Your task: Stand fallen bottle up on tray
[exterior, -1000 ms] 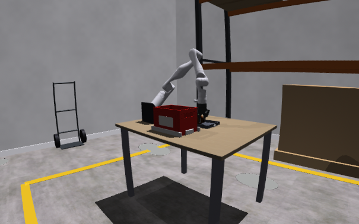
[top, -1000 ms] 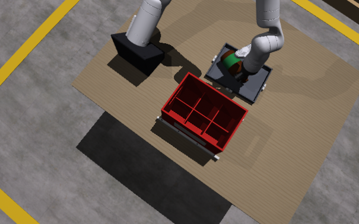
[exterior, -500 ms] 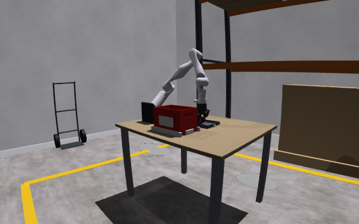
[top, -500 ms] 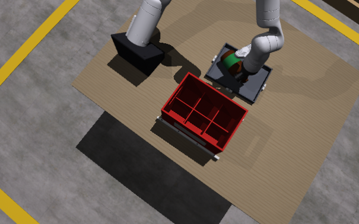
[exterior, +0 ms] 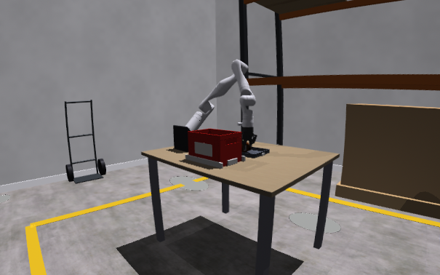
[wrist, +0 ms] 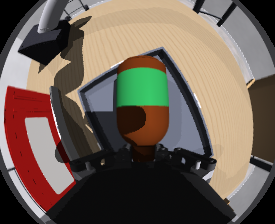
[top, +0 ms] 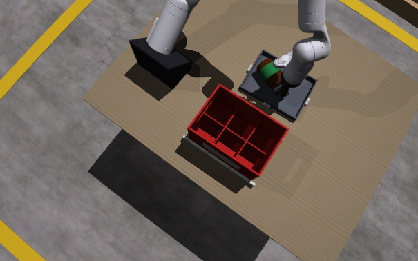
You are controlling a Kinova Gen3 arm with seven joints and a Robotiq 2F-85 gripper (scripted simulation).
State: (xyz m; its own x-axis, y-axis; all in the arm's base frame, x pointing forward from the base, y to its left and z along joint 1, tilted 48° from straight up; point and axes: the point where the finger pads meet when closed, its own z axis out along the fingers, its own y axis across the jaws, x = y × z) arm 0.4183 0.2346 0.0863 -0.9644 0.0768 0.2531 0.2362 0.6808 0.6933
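Now: the tray 30 mm behind my hand, 20 mm to the left of it and 30 mm below it. The rest, counted from my hand: bottle (50 mm behind, 10 mm to the left); then red crate (10 mm behind, 270 mm to the right, 40 mm above).
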